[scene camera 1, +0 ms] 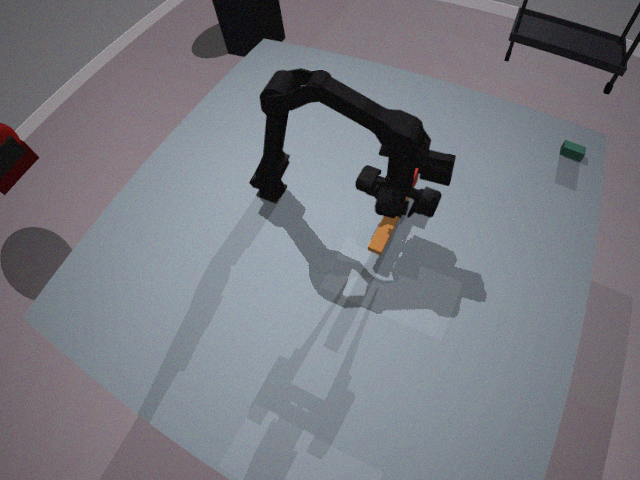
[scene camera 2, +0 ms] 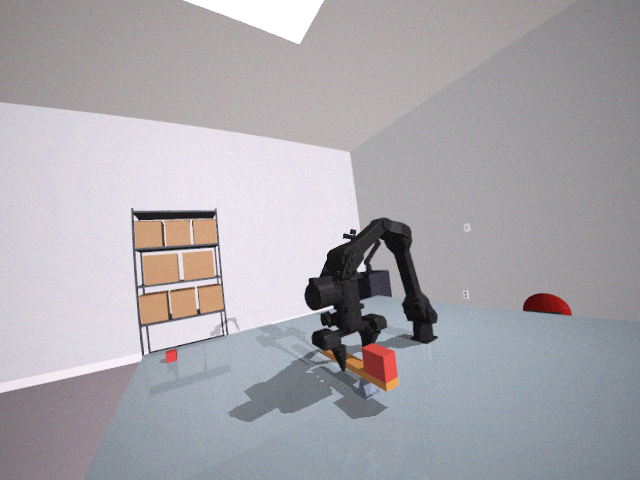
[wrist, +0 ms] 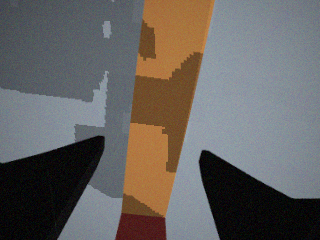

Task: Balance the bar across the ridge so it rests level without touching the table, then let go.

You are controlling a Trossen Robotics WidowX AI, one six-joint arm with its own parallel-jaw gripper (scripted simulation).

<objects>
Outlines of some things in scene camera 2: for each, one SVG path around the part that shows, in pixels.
My gripper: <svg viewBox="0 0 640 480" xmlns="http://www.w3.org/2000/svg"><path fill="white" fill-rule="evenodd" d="M360 299L333 305L334 309L337 310L334 313L329 311L321 313L320 317L323 326L328 325L328 328L336 326L339 330L332 331L325 328L313 332L311 336L314 346L323 351L332 350L343 372L346 369L346 346L342 344L342 337L358 331L362 347L375 343L379 334L381 334L380 330L388 326L387 319L384 316L372 313L361 316L361 309L364 308L364 303L361 303Z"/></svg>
An orange bar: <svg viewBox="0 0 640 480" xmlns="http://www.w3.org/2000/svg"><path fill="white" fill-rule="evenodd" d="M322 350L323 355L338 363L332 350ZM346 352L346 369L356 373L361 378L387 392L398 386L398 372L394 350L371 343L362 347L363 360Z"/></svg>
</objects>
